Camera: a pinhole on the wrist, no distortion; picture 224 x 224 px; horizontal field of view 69.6 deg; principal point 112.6 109.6 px. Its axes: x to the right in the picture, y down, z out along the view. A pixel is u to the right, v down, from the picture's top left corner.
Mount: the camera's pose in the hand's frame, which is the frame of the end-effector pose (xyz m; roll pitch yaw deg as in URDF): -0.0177 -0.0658 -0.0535 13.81 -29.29 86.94
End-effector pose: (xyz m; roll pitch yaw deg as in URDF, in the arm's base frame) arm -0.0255 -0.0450 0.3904 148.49 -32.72 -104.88
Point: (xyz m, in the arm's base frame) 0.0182 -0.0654 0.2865
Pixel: 165.3 201.6
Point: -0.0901 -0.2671 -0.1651
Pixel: 130.1 171.0
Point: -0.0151 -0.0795 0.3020
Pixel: 210.2 156.4
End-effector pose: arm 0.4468 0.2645 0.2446 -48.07 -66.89 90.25
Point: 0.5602 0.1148 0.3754
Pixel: 37.2 65.1
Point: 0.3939 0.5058 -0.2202
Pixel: behind the camera
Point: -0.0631 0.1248 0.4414
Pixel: outside the picture
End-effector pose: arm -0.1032 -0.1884 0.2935 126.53 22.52 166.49
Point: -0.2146 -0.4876 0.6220
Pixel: behind the camera
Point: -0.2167 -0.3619 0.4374
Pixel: behind the camera
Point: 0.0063 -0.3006 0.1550
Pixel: 28.0 206.7
